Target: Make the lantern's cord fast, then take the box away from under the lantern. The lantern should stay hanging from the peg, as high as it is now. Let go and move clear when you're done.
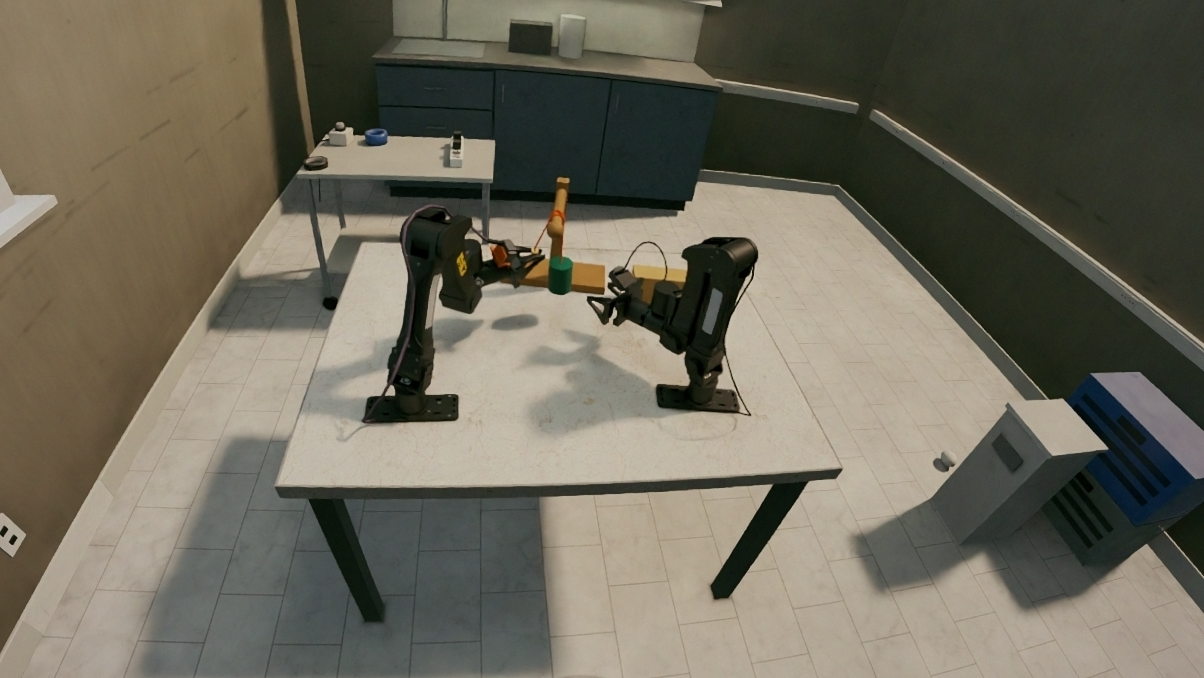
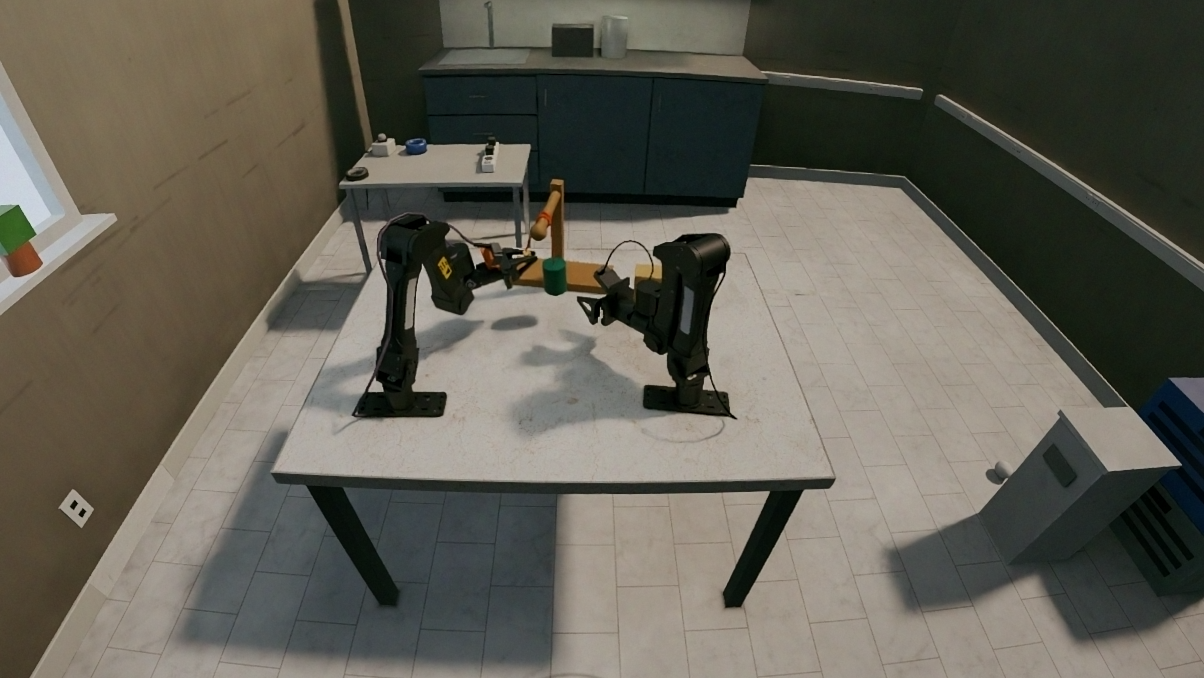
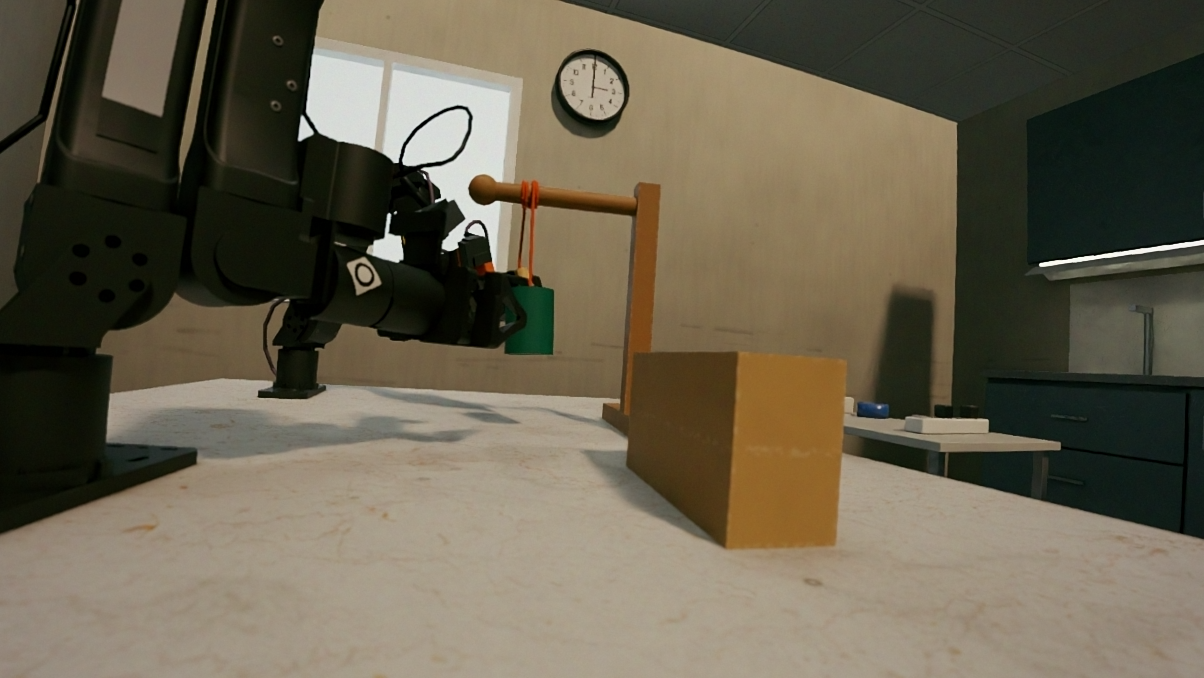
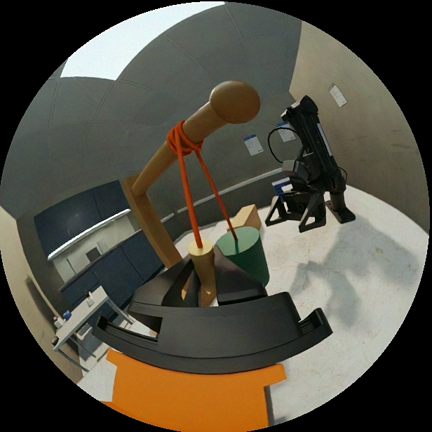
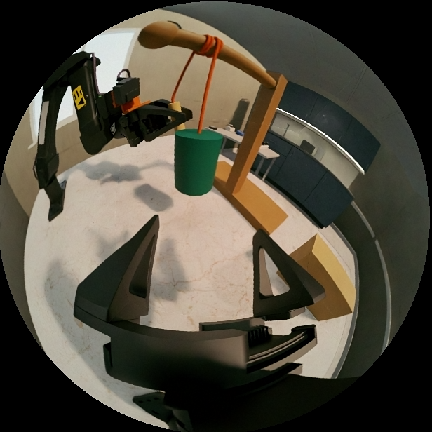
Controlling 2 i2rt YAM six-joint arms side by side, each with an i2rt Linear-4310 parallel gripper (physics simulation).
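Places are measured from the left arm's base along level axes (x ahead, y left, z up), in millimetres.
Pixels of known places: left gripper, fingertip midpoint: (image 1: 543, 253) (image 2: 536, 255) (image 3: 534, 282); right gripper, fingertip midpoint: (image 1: 597, 291) (image 2: 589, 291) (image 3: 490, 318); left arm's base, link origin: (image 1: 412, 409) (image 2: 403, 405) (image 3: 295, 393); right arm's base, link origin: (image 1: 697, 399) (image 2: 686, 401) (image 3: 26, 496).
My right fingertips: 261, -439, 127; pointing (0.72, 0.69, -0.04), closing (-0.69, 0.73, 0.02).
For each thing: its top centre in the pictures, then the offset to it from my right fingertips, as dx, dy, dz. "*": a spot on its surface instead.
- green lantern, top centre: (image 3: 532, 288) (image 1: 561, 261) (image 2: 554, 262) +60, +87, +48
- wooden peg, top centre: (image 3: 561, 189) (image 1: 559, 205) (image 2: 547, 207) +92, +102, +186
- tan box, top centre: (image 3: 714, 355) (image 2: 671, 272) (image 1: 669, 273) +125, -232, -27
- peg's upright post, top centre: (image 3: 647, 186) +205, +80, +203
- flat wooden base, surface spot: (image 1: 585, 277) * +213, -15, -102
The green lantern (image 1: 560, 276) (image 2: 554, 276) (image 3: 535, 321) (image 4: 252, 257) (image 5: 197, 162) hangs upright above the table on an orange cord (image 4: 187, 200) (image 5: 206, 95), which is looped around the wooden peg (image 3: 581, 199) (image 4: 160, 165) (image 5: 240, 62). The cord's other end slants to a pale wooden toggle (image 4: 201, 250) (image 5: 175, 114). My left gripper (image 1: 535, 255) (image 2: 529, 257) (image 4: 206, 250) is shut on that toggle. My right gripper (image 1: 604, 309) (image 4: 280, 226) (image 5: 210, 226) is open and empty, apart from the lantern. The tan box (image 3: 787, 454) (image 5: 340, 280) (image 4: 246, 217) stands to one side, not under the lantern.
The peg's upright post (image 3: 642, 294) (image 5: 255, 135) rises from a flat wooden base (image 1: 585, 277) (image 5: 260, 212) behind the lantern. The box stands beyond one end of that base. A side table (image 1: 404, 160) with small items stands behind at the left.
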